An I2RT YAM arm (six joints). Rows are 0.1 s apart.
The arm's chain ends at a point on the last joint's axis. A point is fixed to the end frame.
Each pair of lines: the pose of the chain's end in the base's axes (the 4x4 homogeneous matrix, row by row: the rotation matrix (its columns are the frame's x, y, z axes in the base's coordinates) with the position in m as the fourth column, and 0 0 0 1 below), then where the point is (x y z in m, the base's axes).
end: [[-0.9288 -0.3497 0.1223 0.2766], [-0.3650 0.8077 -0.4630 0.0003], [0.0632 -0.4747 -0.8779 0.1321], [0 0 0 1]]
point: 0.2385 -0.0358 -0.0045
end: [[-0.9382 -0.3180 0.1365 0.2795], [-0.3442 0.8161 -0.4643 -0.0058], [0.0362 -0.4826 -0.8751 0.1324], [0 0 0 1]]
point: 0.2444 -0.0409 -0.0053
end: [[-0.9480 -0.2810 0.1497 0.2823], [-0.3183 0.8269 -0.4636 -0.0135], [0.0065 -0.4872 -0.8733 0.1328], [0 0 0 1]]
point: 0.2504 -0.0469 -0.0061
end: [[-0.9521 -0.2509 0.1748 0.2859], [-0.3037 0.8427 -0.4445 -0.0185], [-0.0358 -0.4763 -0.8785 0.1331], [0 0 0 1]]
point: 0.2586 -0.0480 -0.0076
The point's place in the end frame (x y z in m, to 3 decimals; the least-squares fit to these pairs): 0.040 0.049 0.132
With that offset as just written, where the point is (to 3 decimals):
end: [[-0.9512 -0.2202 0.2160 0.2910], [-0.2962 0.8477 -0.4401 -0.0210], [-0.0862 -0.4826 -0.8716 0.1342], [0 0 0 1]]
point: 0.271 -0.049 -0.008
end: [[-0.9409 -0.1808 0.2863 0.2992], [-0.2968 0.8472 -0.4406 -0.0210], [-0.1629 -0.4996 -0.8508 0.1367], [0 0 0 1]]
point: 0.290 -0.050 -0.007
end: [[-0.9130 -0.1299 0.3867 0.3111], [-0.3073 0.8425 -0.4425 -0.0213], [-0.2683 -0.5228 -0.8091 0.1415], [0 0 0 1]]
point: 0.319 -0.051 -0.002
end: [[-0.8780 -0.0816 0.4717 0.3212], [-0.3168 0.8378 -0.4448 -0.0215], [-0.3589 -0.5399 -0.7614 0.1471], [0 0 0 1]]
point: 0.344 -0.052 0.006
